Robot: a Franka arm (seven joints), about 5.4 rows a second.
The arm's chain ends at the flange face. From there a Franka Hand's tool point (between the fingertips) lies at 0.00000 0.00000 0.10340 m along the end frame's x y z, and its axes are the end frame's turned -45 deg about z.
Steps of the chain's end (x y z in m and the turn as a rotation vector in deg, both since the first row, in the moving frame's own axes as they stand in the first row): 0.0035 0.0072 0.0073 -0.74 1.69 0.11; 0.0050 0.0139 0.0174 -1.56 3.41 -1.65; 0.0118 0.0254 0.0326 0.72 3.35 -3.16; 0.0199 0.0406 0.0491 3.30 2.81 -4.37; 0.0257 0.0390 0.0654 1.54 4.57 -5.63
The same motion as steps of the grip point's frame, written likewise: -0.0014 0.0107 0.0072 -1.72 0.67 0.11; -0.0038 0.0197 0.0172 -3.51 1.31 -1.65; -0.0043 0.0295 0.0324 -1.86 2.88 -3.16; -0.0069 0.0419 0.0488 0.35 4.32 -4.37; -0.0014 0.0492 0.0650 -2.14 4.32 -5.63
